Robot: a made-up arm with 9 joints. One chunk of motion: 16 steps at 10 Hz.
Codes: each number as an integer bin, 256 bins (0 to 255) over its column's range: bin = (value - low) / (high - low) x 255, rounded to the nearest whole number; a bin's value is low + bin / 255 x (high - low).
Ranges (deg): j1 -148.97..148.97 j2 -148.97..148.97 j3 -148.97..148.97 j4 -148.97..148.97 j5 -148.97..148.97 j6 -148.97..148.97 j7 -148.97..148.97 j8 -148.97..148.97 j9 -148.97..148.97
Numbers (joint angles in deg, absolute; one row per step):
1: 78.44 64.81 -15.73 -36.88 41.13 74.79 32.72 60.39 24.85
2: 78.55 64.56 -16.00 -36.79 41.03 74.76 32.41 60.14 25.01
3: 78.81 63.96 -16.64 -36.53 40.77 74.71 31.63 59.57 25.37
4: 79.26 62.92 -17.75 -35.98 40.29 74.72 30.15 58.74 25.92
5: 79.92 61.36 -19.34 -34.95 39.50 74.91 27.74 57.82 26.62
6: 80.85 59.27 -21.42 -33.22 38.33 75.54 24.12 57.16 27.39
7: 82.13 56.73 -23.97 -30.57 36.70 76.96 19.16 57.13 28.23
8: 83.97 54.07 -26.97 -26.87 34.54 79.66 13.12 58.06 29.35
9: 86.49 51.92 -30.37 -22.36 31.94 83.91 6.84 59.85 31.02
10: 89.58 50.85 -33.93 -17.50 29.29 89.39 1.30 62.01 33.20
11: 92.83 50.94 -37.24 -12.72 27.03 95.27 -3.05 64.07 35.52
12: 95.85 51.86 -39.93 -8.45 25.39 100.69 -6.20 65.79 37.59
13: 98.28 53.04 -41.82 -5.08 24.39 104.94 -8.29 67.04 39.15
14: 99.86 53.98 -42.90 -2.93 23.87 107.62 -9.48 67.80 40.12
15: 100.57 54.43 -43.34 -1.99 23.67 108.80 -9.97 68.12 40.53
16: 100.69 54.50 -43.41 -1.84 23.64 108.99 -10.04 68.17 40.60
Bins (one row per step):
1: 195 183 114 96 163 192 156 179 149
2: 195 183 114 96 163 191 155 179 149
3: 195 182 113 96 162 191 155 178 149
4: 195 181 112 97 162 191 153 178 150
5: 196 180 111 98 161 192 151 177 150
6: 197 178 109 99 160 192 148 176 151
7: 198 176 107 101 159 193 144 176 152
8: 199 174 104 105 157 196 139 177 153
9: 202 172 102 108 155 199 133 179 154
10: 204 171 98 113 153 204 129 181 156
11: 207 171 96 117 151 209 125 182 158
12: 210 172 93 120 149 214 122 184 160
13: 212 173 92 123 148 217 120 185 161
14: 213 174 91 125 148 220 119 186 162
15: 214 174 90 126 148 221 119 186 162
16: 214 174 90 126 148 221 119 186 162

